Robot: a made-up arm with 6 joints. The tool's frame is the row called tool.
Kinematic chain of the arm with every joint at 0, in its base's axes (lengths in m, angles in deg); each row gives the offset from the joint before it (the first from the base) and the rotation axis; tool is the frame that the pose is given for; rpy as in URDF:
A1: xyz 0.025 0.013 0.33 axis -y
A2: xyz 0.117 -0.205 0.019 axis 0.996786 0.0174 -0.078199
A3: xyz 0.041 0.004 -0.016 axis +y
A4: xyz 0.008 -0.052 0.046 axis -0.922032 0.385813 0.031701
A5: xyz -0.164 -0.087 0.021 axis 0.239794 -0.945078 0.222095
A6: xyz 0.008 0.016 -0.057 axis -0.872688 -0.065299 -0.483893
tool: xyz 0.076 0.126 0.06 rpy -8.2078 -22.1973 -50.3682
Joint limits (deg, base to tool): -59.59..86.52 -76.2..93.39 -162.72..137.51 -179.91..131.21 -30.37..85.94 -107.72..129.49
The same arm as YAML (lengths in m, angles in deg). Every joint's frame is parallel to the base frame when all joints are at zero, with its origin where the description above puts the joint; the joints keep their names.
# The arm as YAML. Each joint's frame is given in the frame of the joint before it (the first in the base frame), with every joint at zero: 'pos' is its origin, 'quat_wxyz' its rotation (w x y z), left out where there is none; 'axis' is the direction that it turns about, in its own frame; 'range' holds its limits. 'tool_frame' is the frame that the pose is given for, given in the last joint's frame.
length_unit: m
angle_unit: deg
joints:
  - joint: A1
    pos: [0.025, 0.013, 0.33]
    axis: "-y"
    range: [-59.59, 86.52]
  - joint: A2
    pos: [0.117, -0.205, 0.019]
    axis: [0.996786, 0.0174, -0.078199]
    range: [-76.2, 93.39]
  - joint: A3
    pos: [0.041, 0.004, -0.016]
    axis: "+y"
    range: [-162.72, 137.51]
  - joint: A4
    pos: [0.008, -0.052, 0.046]
    axis: [-0.922032, 0.385813, 0.031701]
    range: [-179.91, 131.21]
  - joint: A5
    pos: [-0.164, -0.087, 0.021]
    axis: [0.239794, -0.945078, 0.222095]
    range: [-30.37, 85.94]
  - joint: A6
    pos: [0.008, 0.016, -0.057]
    axis: [-0.872688, -0.065299, -0.483893]
    range: [-107.72, 129.49]
tool_frame:
  pos: [0.076, 0.126, 0.06]
  quat_wxyz: [0.879881, -0.145255, -0.143871, -0.428966]

